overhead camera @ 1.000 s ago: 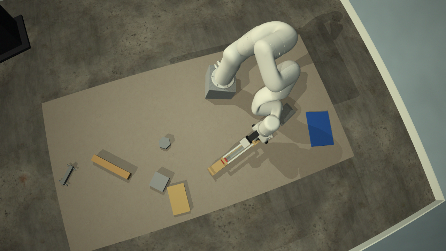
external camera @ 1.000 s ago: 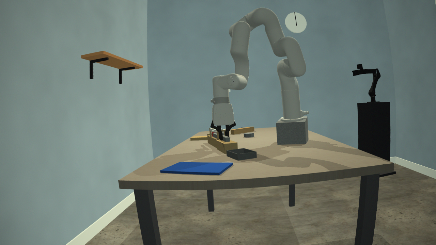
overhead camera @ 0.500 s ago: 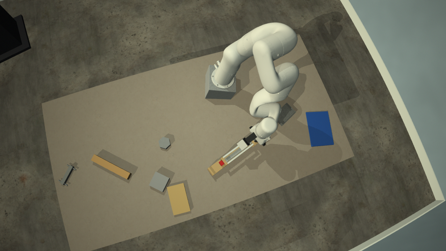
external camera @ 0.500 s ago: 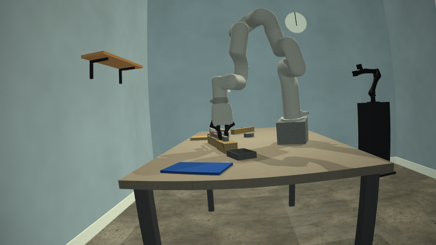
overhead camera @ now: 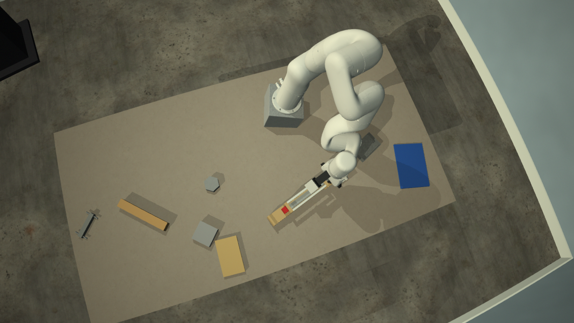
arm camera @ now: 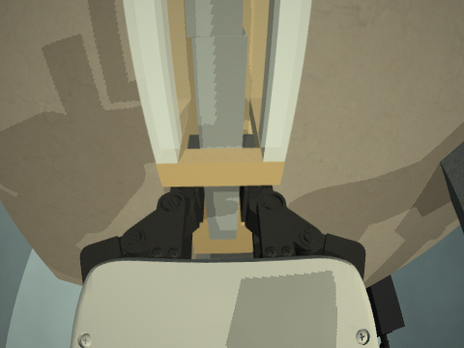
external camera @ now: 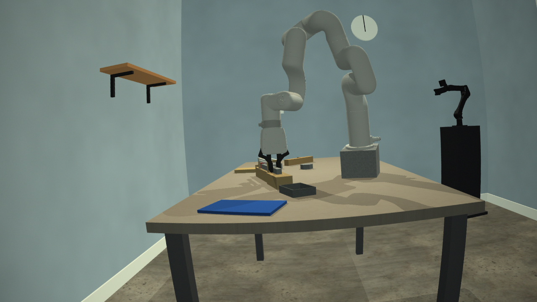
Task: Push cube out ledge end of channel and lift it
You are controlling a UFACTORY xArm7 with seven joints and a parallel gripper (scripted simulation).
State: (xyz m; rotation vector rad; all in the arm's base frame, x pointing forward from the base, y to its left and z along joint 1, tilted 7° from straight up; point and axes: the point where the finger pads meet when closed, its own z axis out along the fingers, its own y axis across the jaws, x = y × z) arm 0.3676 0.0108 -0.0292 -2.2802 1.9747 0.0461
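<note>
My gripper is now 2 cm short of the channel, 12 cm to the left of it and 1 cm above it. From my hand the other things lie so: tan plate: 9 cm ahead, 51 cm to the right, 6 cm below; blue mat: 13 cm ahead, 41 cm to the left, 6 cm below; dark tray: 5 cm behind, 25 cm to the left, 6 cm below.
</note>
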